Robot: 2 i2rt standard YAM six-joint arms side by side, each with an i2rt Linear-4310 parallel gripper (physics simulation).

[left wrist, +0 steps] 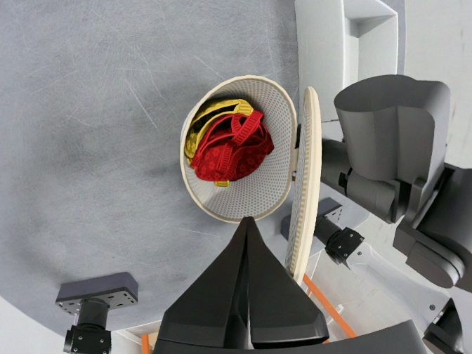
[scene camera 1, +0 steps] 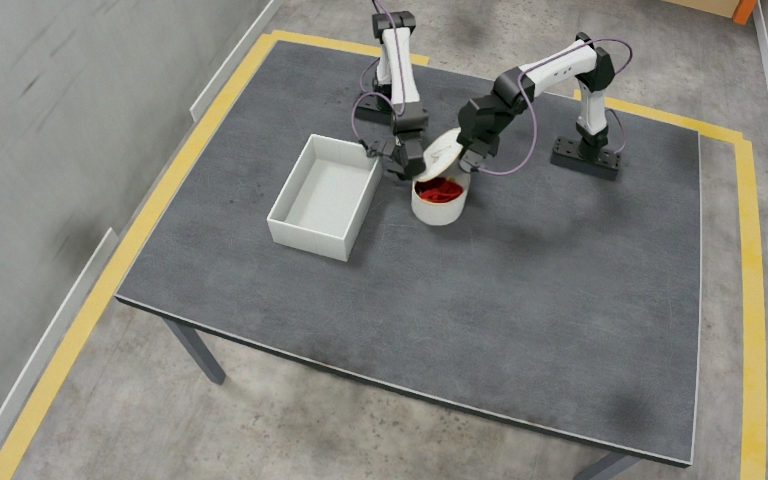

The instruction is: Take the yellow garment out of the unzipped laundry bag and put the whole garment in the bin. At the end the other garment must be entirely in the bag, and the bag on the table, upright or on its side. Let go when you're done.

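The white laundry bag [scene camera 1: 438, 213] [left wrist: 250, 197] stands upright. Its lid [scene camera 1: 445, 153] [left wrist: 309, 190] is raised on edge beside the opening. The red garment [scene camera 1: 437, 192] [left wrist: 215, 162] lies inside, partly on top of the yellow garment [left wrist: 191, 145], which shows along one side in the left wrist view. The white bin [scene camera 1: 308, 234] [left wrist: 320, 45] appears empty in the scene view. My left gripper [left wrist: 248, 222] has its fingertips together at the bag's rim; no garment is between them. My right gripper [scene camera 1: 417, 169] is beside the raised lid; its fingertips are hidden.
Both arms reach over the bag from the far side of the table [scene camera 1: 453, 316], close together. The bin's near side wall is a short way from the bag. The right arm's dark wrist [left wrist: 385, 135] is behind the lid in the left wrist view.
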